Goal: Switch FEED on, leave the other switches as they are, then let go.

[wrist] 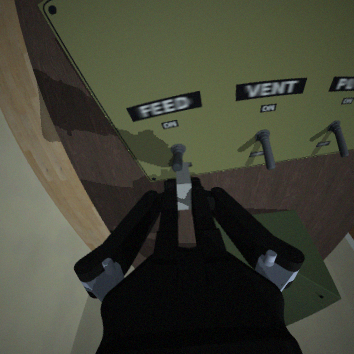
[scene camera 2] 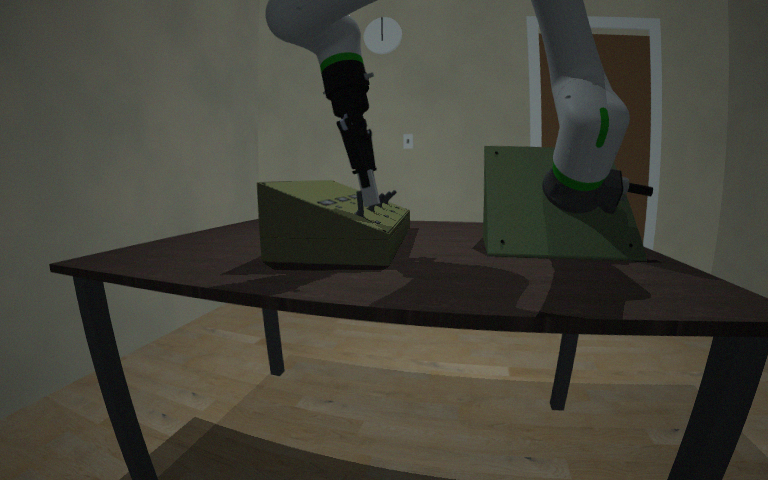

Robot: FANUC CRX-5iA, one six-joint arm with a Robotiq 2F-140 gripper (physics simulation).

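Places are measured from the arm's base along level axes (x ahead, y left, z up), in millimetres.
Pixels of known places: gripper, between the fingertips: [wrist: 181,172] [scene camera 2: 372,205]; arm's base, origin of its link: [scene camera 2: 572,189].
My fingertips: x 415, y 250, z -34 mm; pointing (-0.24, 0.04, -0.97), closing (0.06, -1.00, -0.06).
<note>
For each thing: its top centre in the pictures, then the offset to it from my fingertips. Level surfaces: height alone.
- FEED switch lever, centre of its top: [wrist: 176,169] [scene camera 2: 360,190] 24 mm ahead, 6 mm left, 29 mm up
- VENT lever, centre of its top: [wrist: 273,159] 39 mm ahead, 114 mm right, 20 mm up
- third lever, centre of its top: [wrist: 349,147] 67 mm ahead, 230 mm right, 20 mm up
- dark table, height of its surface: 107 mm down
The FEED switch lever [scene camera 2: 360,203] [wrist: 178,156] stands nearly upright on the sloped olive panel box [scene camera 2: 322,232] [wrist: 150,55]. In the wrist view it looks foreshortened below its ON label. My gripper [scene camera 2: 370,199] [wrist: 181,172] is shut and empty; its fingertips are at the lever, on the side away from the ON label. Whether they touch is hard to tell. The VENT lever [wrist: 266,150] and a third lever [wrist: 338,139] lean away from their ON labels. The OFF label by FEED is mostly hidden by the fingertips.
A green box [scene camera 2: 515,220] [wrist: 320,280] with a sloped side stands on the dark table [scene camera 2: 169,254] [wrist: 300,185], to the right of the panel box in the scene view. The arm's grey base part [scene camera 2: 589,135] is at that green box.
</note>
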